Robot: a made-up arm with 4 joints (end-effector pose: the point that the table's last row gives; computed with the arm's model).
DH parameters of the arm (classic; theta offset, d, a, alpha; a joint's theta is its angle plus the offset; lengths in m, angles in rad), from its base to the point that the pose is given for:
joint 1: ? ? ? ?
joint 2: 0 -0.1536 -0.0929 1.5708
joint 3: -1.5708 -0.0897 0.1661 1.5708
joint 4: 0 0.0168 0.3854 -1.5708
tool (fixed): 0 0.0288 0 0
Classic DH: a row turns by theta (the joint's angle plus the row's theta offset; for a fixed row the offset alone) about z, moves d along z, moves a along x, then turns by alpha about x.
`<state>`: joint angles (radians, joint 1 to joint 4).
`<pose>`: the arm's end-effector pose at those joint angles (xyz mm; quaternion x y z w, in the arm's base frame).
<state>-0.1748 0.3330 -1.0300 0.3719</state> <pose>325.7 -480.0 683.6 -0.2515 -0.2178 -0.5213 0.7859</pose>
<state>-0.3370 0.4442 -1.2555 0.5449</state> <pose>147.7 -445.6 793.4 -0.3778 -0.2776 -0.6183 0.6308</pose>
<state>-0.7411 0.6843 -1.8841 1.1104</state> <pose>-7.3 -69.6 883.9 -0.7199 -0.2810 -0.6253 0.1087</pose>
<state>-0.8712 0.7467 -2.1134 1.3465</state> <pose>67.2 25.6 835.2 0.8107 0.2115 0.5408 0.0753</pose>
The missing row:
joint 1: 1.5708 0.4332 0.0717 -1.5708
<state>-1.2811 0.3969 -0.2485 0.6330</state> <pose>102.1 -590.6 668.1 -0.3742 -0.1277 -0.5917 0.7025</pose>
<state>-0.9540 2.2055 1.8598 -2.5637</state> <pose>74.8 -204.2 805.3 0.2307 -0.6397 0.0833 0.7284</pose>
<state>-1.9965 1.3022 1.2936 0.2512</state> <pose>65.1 -375.8 42.7 0.0103 0.5061 -0.2773 0.8166</pose>
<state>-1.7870 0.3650 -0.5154 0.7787</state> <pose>-256.4 -466.8 733.7 -0.4760 -0.0524 -0.7754 0.4115</pose>
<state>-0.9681 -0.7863 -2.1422 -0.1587</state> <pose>-278.2 1.1 -40.6 -0.3912 -0.2127 0.8954 0.0024</pose>
